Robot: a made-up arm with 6 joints. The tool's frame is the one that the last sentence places.
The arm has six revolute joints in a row. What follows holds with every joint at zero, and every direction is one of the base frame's.
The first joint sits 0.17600 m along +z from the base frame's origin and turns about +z.
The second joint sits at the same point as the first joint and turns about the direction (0.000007, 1, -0.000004).
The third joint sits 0.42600 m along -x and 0.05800 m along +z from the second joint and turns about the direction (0.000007, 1, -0.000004).
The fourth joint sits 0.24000 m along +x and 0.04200 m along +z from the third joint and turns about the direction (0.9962, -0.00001, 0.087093).
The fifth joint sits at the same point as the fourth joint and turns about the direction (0.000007, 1, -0.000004).
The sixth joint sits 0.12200 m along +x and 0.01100 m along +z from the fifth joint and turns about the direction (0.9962, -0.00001, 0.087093).
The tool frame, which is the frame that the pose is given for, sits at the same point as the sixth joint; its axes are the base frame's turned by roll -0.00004, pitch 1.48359 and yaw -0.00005 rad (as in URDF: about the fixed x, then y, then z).
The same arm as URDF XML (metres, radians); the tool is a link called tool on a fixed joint. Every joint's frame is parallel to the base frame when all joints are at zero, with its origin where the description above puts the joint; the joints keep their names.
<robot name="arm">
<joint name="joint 1" type="continuous"><parent link="base_link"/><child link="link1"/><origin xyz="0 0 0.176" rpy="0 0 0"/><axis xyz="0 0 1"/></joint>
<joint name="joint 2" type="continuous"><parent link="link1"/><child link="link2"/><origin xyz="0 0 0" rpy="0 0 0"/><axis xyz="0 1 0"/></joint>
<joint name="joint 3" type="continuous"><parent link="link2"/><child link="link3"/><origin xyz="-0.426 0 0.058" rpy="0 0 0"/><axis xyz="0 1 0"/></joint>
<joint name="joint 4" type="continuous"><parent link="link3"/><child link="link4"/><origin xyz="0.24 0 0.042" rpy="0 0 0"/><axis xyz="0.9962 0 0.0871"/></joint>
<joint name="joint 5" type="continuous"><parent link="link4"/><child link="link5"/><origin xyz="0 0 0" rpy="0 0 0"/><axis xyz="0 1 0"/></joint>
<joint name="joint 6" type="continuous"><parent link="link5"/><child link="link6"/><origin xyz="0.122 0 0.011" rpy="0 0 0"/><axis xyz="0.9962 0 0.0871"/></joint>
<joint name="tool_joint" type="fixed"><parent link="link6"/><child link="tool"/><origin xyz="0 0 0" rpy="0 1.4836 -0.0001"/></joint>
<link name="base_link"/>
<link name="link1"/>
<link name="link2"/>
<link name="link3"/>
<link name="link4"/>
<link name="link5"/>
<link name="link6"/>
<link name="tool"/>
</robot>

